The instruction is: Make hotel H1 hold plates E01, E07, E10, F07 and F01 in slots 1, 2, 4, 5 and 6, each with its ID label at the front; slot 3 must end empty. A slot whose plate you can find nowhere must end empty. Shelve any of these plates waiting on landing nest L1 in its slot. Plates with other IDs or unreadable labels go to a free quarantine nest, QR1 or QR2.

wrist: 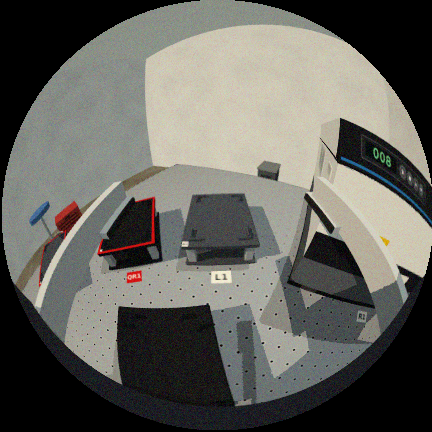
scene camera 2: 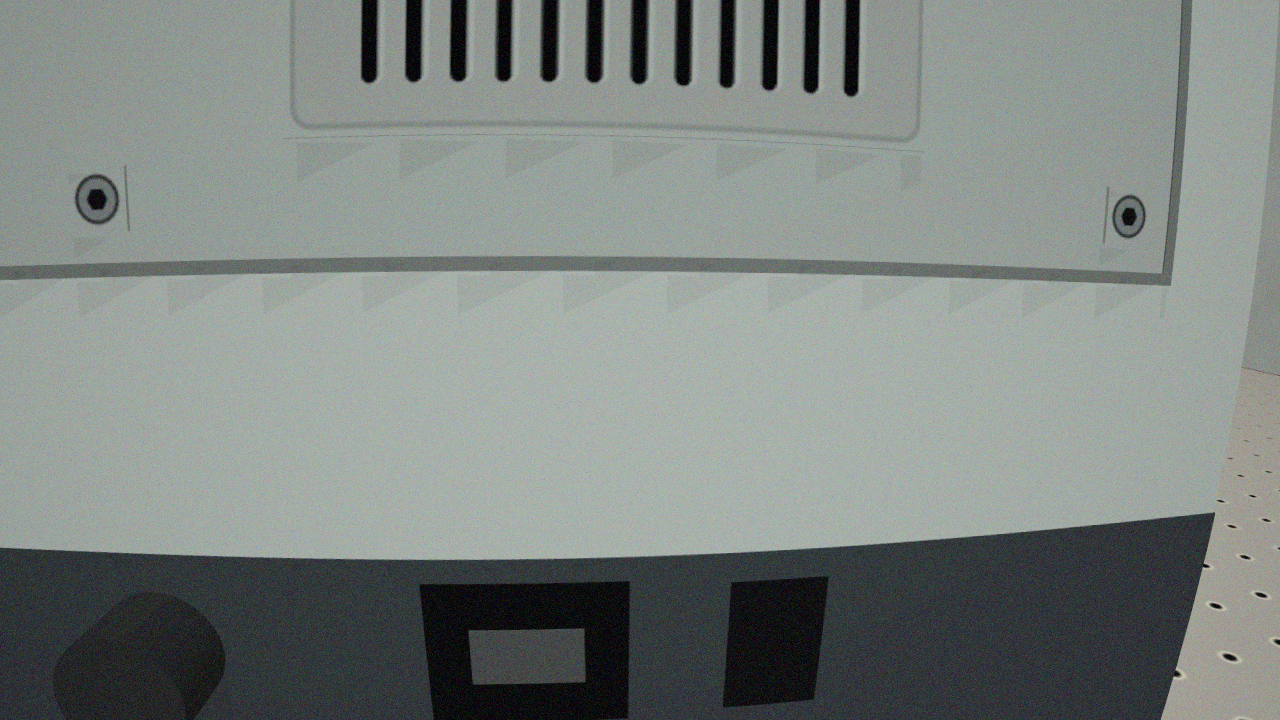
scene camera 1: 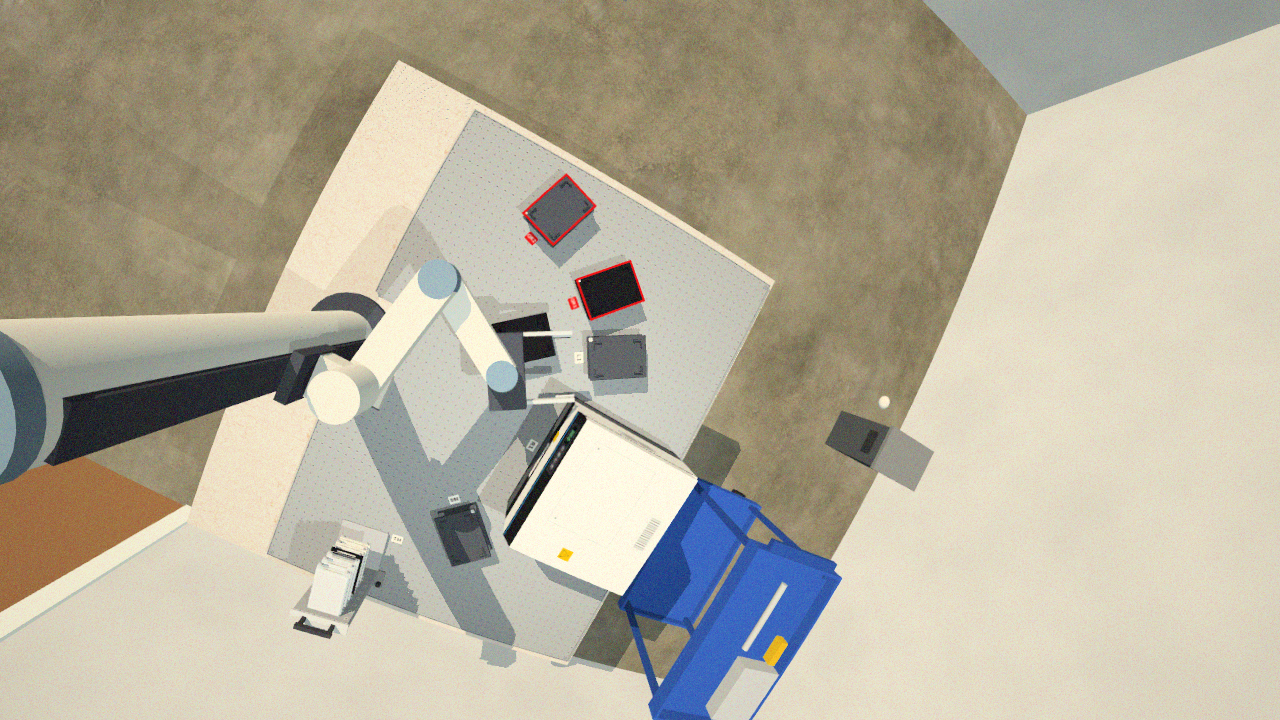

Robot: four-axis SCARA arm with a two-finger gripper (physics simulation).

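Observation:
My gripper is open and empty. Its long fingers reach toward landing nest L1, a dark grey nest on which no plate shows. A rack with a dark handle stands at the lower left in scene camera 1, with white plates in it. It appears to be hotel H1; slots and ID labels are unreadable. Red-edged black nest QR1 and red-edged grey nest QR2 show no plate that I can make out.
Black nest RG lies partly under the gripper. A white machine reading 008 stands beside the R1 label. Another dark nest and a blue cart are nearby. A vented housing fills scene camera 2.

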